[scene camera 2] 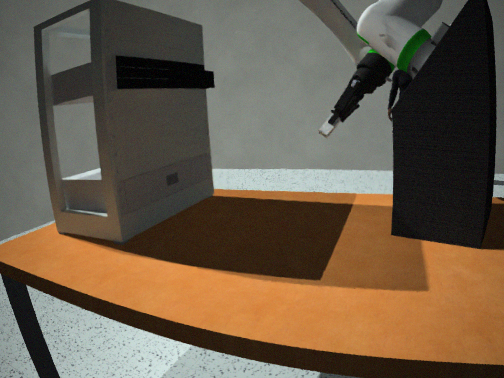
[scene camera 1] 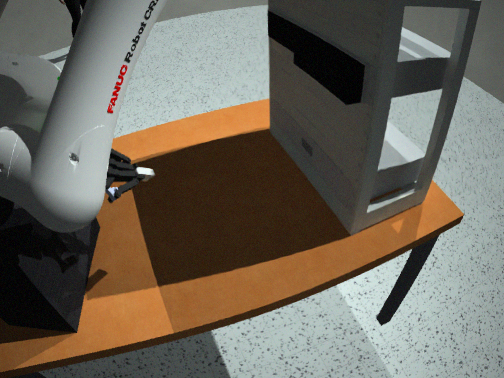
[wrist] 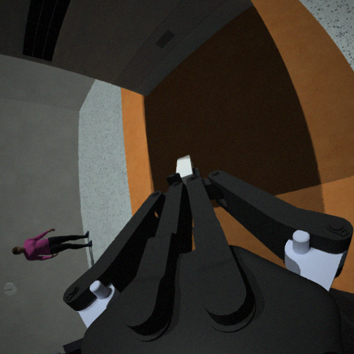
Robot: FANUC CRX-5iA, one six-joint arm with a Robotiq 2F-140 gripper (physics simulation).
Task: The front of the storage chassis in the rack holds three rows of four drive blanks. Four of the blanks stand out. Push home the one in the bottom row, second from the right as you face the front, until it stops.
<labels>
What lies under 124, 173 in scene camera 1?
My gripper.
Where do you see a grey rack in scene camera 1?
At 331, 77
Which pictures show my gripper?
Scene camera 2, scene camera 1 and the wrist view: all of them.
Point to a grey rack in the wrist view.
136, 52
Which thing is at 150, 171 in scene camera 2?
A grey rack.
</labels>
